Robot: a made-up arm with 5 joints. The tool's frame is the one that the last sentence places.
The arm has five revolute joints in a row. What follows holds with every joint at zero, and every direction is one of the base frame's.
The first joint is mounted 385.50 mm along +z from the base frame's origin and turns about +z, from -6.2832 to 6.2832 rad.
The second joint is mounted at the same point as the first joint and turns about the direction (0, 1, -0.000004), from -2.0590 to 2.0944 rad.
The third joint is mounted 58.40 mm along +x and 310.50 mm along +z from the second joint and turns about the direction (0, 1, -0.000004), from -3.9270 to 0.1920 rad.
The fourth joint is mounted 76.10 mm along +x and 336.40 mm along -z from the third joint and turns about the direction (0, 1, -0.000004), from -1.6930 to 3.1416 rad.
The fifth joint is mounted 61.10 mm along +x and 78.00 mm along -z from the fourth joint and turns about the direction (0, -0.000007, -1), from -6.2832 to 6.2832 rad.
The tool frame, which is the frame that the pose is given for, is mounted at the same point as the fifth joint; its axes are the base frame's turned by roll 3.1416, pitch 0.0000 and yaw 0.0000 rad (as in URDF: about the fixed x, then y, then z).
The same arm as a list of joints. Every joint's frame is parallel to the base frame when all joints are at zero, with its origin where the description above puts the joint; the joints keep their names.
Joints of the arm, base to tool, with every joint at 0 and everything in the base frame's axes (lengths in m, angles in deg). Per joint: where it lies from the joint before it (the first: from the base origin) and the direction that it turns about. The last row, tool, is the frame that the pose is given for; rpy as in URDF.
joint 1: axis 0 0 1 xyz 0 0 0.3855
joint 2: axis 0 1 0 xyz 0 0 0
joint 3: axis 0 1 0 xyz 0.0584 0 0.3105
joint 4: axis 0 1 0 xyz 0.0761 0 -0.3364
joint 5: axis 0 0 -1 xyz 0.0611 0 -0.078
tool: xyz 0 0 0 rpy -180 0 0
Joint limits (deg, base to tool): -360..360 -117.97..120 -225..11 -97..180 -360..360

